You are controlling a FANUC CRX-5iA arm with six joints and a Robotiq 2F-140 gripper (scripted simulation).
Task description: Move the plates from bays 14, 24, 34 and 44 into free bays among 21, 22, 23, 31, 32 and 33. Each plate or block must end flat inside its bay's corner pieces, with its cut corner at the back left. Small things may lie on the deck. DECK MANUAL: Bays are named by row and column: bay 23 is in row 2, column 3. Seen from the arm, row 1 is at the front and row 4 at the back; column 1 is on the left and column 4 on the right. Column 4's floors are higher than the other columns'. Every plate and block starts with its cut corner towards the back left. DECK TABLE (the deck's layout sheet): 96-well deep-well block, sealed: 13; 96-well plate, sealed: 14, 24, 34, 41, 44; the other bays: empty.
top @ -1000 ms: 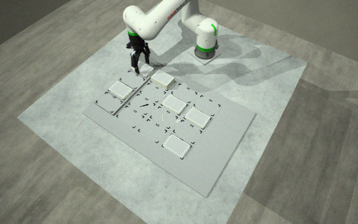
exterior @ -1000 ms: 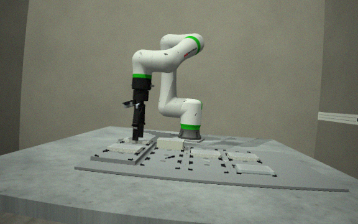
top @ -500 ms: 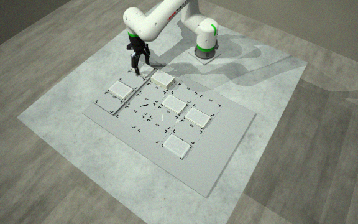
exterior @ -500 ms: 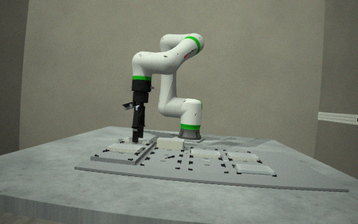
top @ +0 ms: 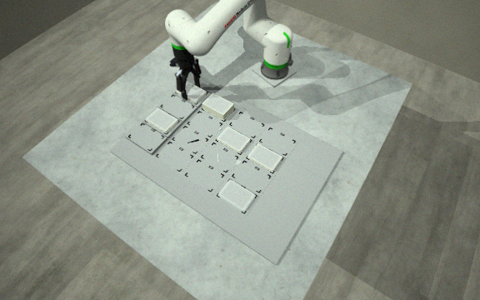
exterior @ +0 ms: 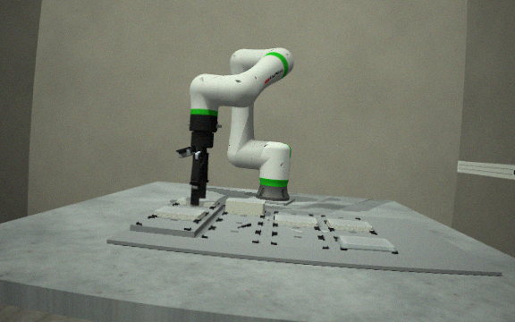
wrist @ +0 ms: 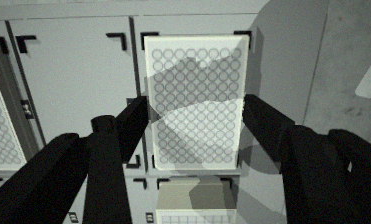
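The sealed deep-well block lies 160 mm to the left of my hand and 20 mm below it. The rest, counted from my hand: plate: 490 mm to the left, 320 mm ahead, 40 mm below; then white tip: 330 mm to the left, 220 mm ahead, 40 mm below; then thin black stick: 210 mm ahead, 180 mm to the left, 40 mm below.
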